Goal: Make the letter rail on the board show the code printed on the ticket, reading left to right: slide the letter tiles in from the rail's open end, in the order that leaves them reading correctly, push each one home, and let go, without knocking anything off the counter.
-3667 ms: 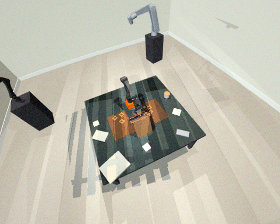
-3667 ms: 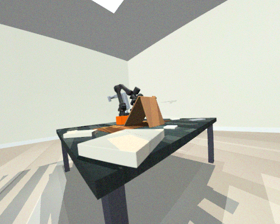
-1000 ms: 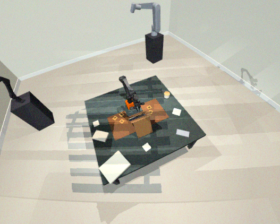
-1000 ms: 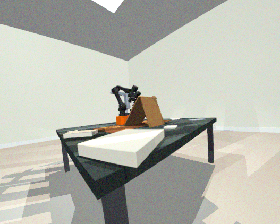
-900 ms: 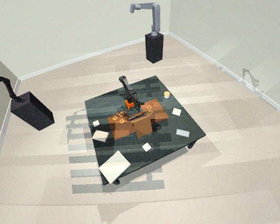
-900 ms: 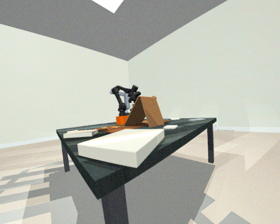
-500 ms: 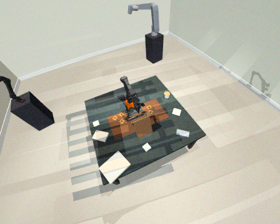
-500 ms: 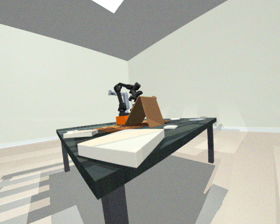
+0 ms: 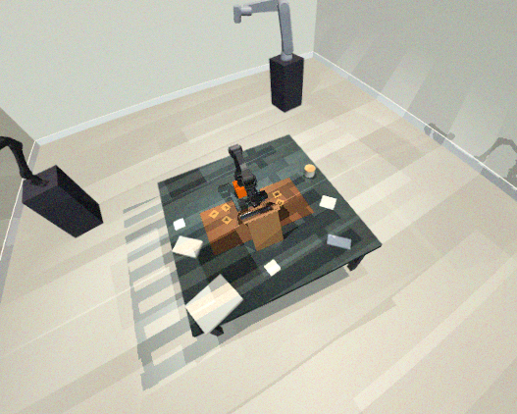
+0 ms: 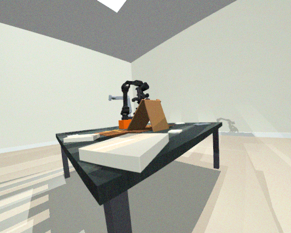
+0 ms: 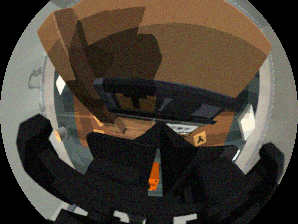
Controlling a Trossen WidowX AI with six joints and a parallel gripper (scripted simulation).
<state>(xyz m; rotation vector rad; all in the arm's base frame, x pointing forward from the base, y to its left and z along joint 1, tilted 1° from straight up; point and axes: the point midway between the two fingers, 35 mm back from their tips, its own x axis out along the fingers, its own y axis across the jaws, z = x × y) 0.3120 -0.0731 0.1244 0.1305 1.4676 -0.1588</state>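
Now: gripper tip 4 cm past the yellow letter tile, 23 cm to the right of it and 19 cm above it. Also, from my gripper tip: flat white slab (12 cm behind, 50 cm to the right, 18 cm below); then mat (11 cm behind, 4 cm to the left, 19 cm below); then white ticket (5 cm behind, 5 cm to the right, 10 cm below).
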